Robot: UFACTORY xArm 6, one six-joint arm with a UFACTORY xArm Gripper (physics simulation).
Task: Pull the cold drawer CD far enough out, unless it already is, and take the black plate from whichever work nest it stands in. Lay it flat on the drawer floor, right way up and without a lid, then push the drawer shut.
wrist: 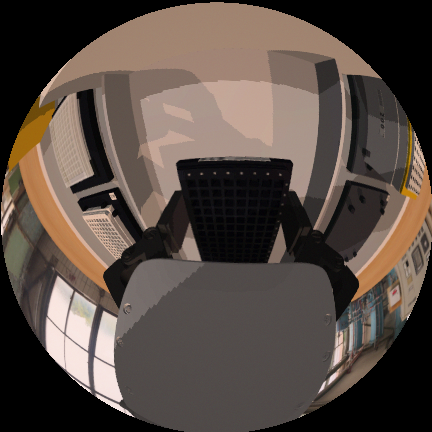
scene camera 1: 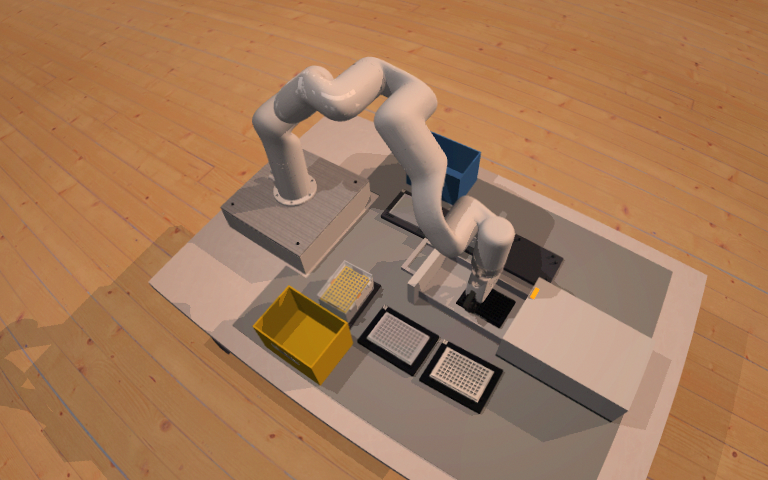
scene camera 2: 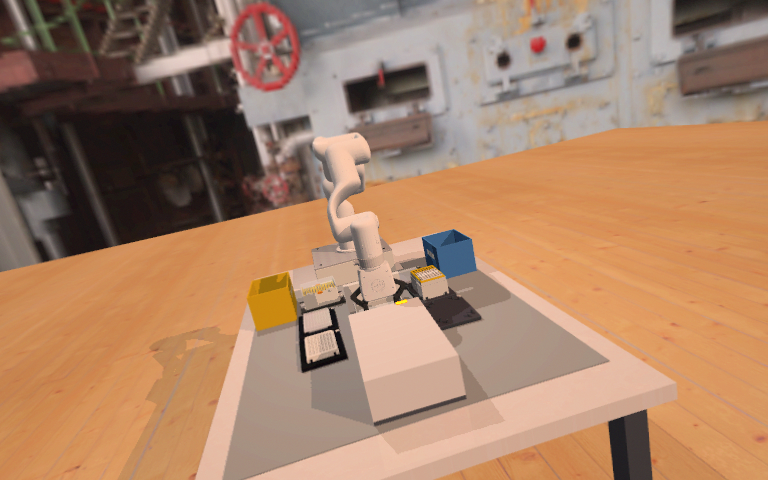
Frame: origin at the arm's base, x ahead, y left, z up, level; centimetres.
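Seen in the pictures: gripper, fingertip midpoint: (wrist: 234, 203) (scene camera 1: 477, 297); arm's base, origin of the base link: (scene camera 1: 295, 190) (scene camera 2: 351, 248).
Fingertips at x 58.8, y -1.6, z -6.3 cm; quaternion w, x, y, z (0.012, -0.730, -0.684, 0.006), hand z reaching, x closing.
Observation:
Pixels of each thing's top centre, then the offset from my fingertips to it.
- black plate, middle of its top: (wrist: 234, 231) (scene camera 1: 486, 300) dz +0.7, dx +2.6, dy -0.2 cm
- bare dark nest, middle of its top: (wrist: 355, 239) (scene camera 1: 529, 257) (scene camera 2: 449, 307) dz -0.4, dx +7.3, dy +18.3 cm
- yellow-and-white rack, middle of its top: (scene camera 2: 426, 272) dz +5.1, dx -10.6, dy +18.6 cm
- lidded plate, middle of its top: (scene camera 1: 344, 284) (scene camera 2: 317, 283) dz +5.2, dx -29.0, dy -16.2 cm
- yellow bin, middle of its top: (scene camera 1: 299, 324) (scene camera 2: 268, 283) dz +9.4, dx -30.1, dy -32.1 cm
- blue bin, middle of its top: (scene camera 1: 444, 153) (scene camera 2: 445, 237) dz +9.4, dx -27.4, dy +32.8 cm
The cold drawer CD (scene camera 1: 415, 287) (wrist: 327, 115) stands pulled out from its pale housing (scene camera 1: 577, 339) (scene camera 2: 402, 345). My gripper (scene camera 1: 484, 301) (wrist: 234, 203) is shut on the black plate (scene camera 1: 499, 308) (wrist: 230, 205), one finger on each long side. The plate is within the drawer's outline, near the housing end, level, wells up and without a lid. Whether its underside touches the drawer floor is hidden. In scene camera 2 the housing hides the plate and fingertips.
A bare dark nest (scene camera 1: 532, 260) (scene camera 2: 453, 311) (wrist: 357, 215) lies beside the drawer. Two white plates (scene camera 1: 399, 337) (scene camera 1: 461, 373) stand in nests opposite. A yellow-and-white rack (scene camera 2: 428, 281), lidded plate (scene camera 1: 345, 287), yellow bin (scene camera 1: 300, 333) and blue bin (scene camera 1: 461, 155) (scene camera 2: 450, 254) stand nearer the arm's base.

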